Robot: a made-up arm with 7 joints. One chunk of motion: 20 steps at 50 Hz.
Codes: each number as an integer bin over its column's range. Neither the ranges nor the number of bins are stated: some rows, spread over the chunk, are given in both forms.
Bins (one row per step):
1: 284 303 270 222 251 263
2: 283 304 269 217 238 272
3: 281 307 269 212 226 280
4: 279 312 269 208 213 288
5: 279 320 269 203 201 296
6: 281 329 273 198 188 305
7: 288 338 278 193 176 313
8: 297 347 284 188 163 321
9: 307 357 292 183 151 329
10: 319 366 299 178 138 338
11: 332 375 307 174 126 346
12: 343 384 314 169 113 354
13: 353 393 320 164 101 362
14: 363 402 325 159 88 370
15: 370 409 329 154 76 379
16: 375 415 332 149 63 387
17: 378 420 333 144 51 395
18: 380 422 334 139 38 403
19: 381 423 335 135 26 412
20: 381 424 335 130 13 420
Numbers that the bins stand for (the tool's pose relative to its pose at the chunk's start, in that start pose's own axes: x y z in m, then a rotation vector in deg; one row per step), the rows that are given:
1: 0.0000 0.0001 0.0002 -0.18 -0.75 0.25
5: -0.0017 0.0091 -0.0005 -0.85 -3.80 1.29
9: 0.0081 0.0286 0.0157 -1.56 -6.84 2.33
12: 0.0208 0.0429 0.0312 -2.06 -9.16 3.11
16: 0.0321 0.0593 0.0439 -2.77 -12.20 4.15
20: 0.0342 0.0640 0.0460 -3.45 -15.25 5.19
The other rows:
2: -0.0003 0.0006 -0.0005 -0.36 -1.55 0.53
3: -0.0010 0.0022 -0.0005 -0.53 -2.28 0.78
4: -0.0017 0.0049 -0.0005 -0.68 -3.07 1.03
6: -0.0010 0.0138 0.0023 -1.03 -4.59 1.57
7: 0.0014 0.0186 0.0059 -1.21 -5.32 1.82
8: 0.0046 0.0233 0.0101 -1.39 -6.11 2.07
10: 0.0124 0.0334 0.0206 -1.74 -7.64 2.61
11: 0.0169 0.0381 0.0263 -1.88 -8.37 2.86
13: 0.0243 0.0477 0.0354 -2.24 -9.89 3.37
14: 0.0279 0.0524 0.0390 -2.42 -10.68 3.62
15: 0.0303 0.0561 0.0418 -2.59 -11.41 3.90
17: 0.0332 0.0619 0.0446 -2.95 -12.93 4.41
18: 0.0339 0.0630 0.0453 -3.13 -13.73 4.66
19: 0.0342 0.0635 0.0460 -3.27 -14.46 4.94

